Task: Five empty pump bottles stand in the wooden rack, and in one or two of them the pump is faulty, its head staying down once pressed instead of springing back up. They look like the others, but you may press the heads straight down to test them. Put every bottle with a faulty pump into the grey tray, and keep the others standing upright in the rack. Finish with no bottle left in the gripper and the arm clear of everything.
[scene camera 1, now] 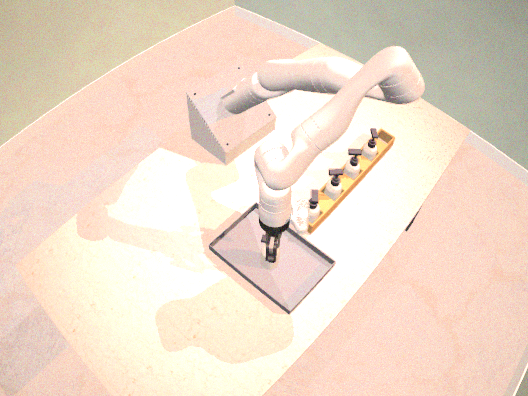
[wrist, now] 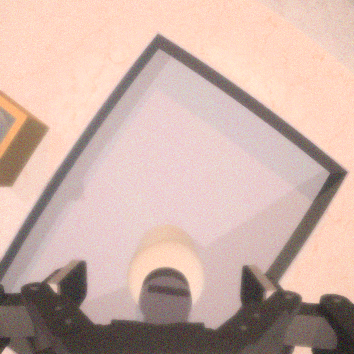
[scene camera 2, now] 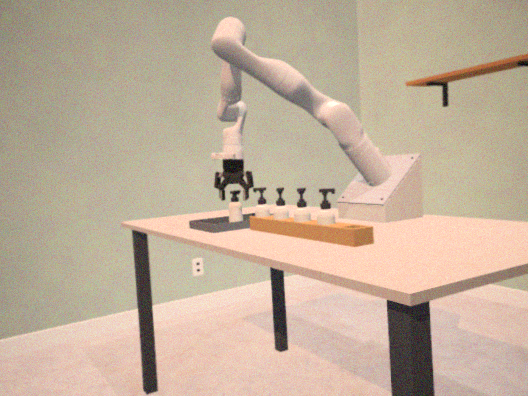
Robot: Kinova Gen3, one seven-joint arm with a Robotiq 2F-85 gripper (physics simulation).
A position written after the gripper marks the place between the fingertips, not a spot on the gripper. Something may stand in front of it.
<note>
In view: the gripper (scene camera 2: pixel 234 200) and a grey tray (scene camera 2: pixel 221 224).
The grey tray also shows in the wrist view (wrist: pixel 176 141). The gripper shows as well in the wrist view (wrist: pixel 163 280).
</note>
